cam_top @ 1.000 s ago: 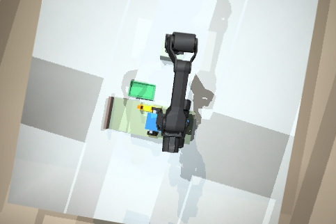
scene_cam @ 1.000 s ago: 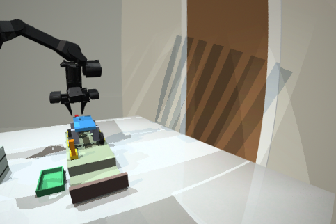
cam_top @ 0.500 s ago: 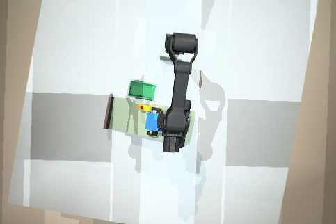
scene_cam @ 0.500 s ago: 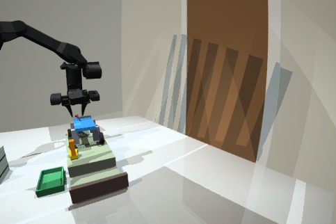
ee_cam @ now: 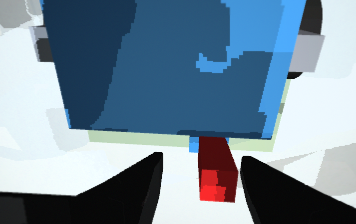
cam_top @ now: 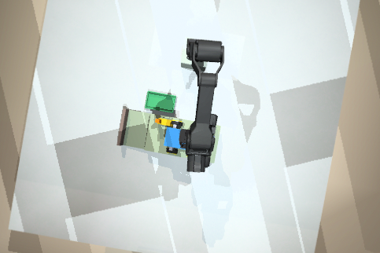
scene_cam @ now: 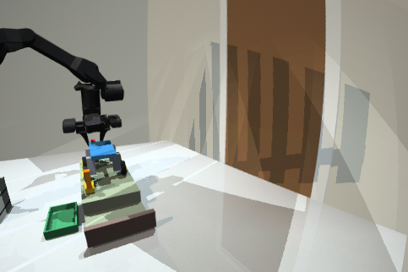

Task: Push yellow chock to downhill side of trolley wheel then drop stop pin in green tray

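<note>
My gripper tip is now 10 mm past the red-headed stop pin and 20 mm above it. The rest, counted from my gripper tip: yellow chock (40 mm behind, 180 mm to the right, 60 mm below); blue trolley (10 mm ahead, 90 mm to the right, 30 mm below); green tray (120 mm behind, 210 mm to the right, 150 mm below).
</note>
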